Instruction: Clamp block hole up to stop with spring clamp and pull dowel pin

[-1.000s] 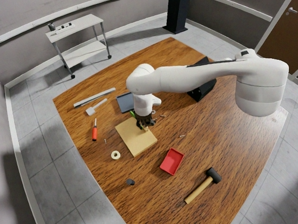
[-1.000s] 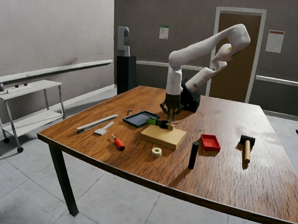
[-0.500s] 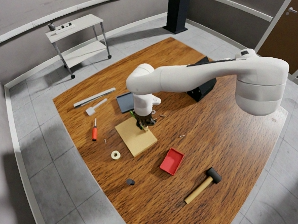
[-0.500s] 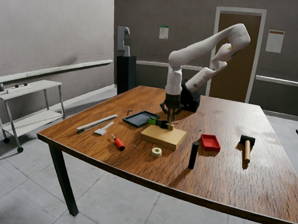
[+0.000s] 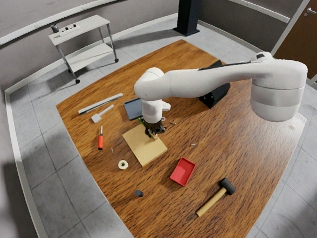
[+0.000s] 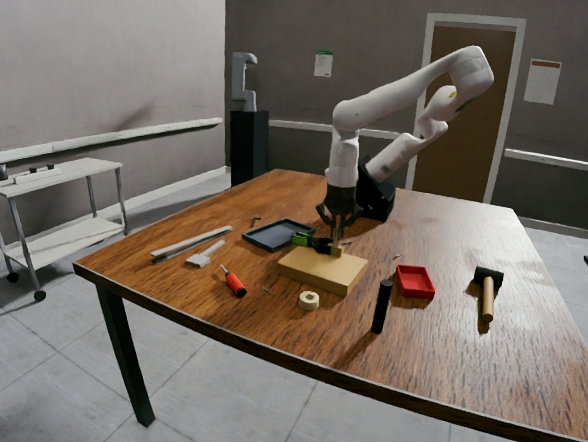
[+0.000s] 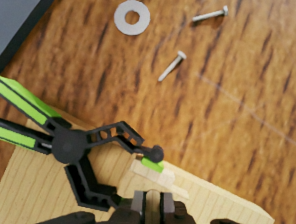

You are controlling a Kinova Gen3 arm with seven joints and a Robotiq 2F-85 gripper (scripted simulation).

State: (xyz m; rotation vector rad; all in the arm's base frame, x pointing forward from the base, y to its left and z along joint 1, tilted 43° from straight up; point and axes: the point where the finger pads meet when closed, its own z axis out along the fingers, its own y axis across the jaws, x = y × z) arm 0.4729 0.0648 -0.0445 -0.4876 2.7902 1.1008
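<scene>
Right now my hand is 2 cm above the pale dowel pin. Also, from my hand: wooden block: 5 cm below; then bench board: 7 cm below, 5 cm ahead, 1 cm to the right; then red bin: 23 cm to the left, 9 cm below.
</scene>
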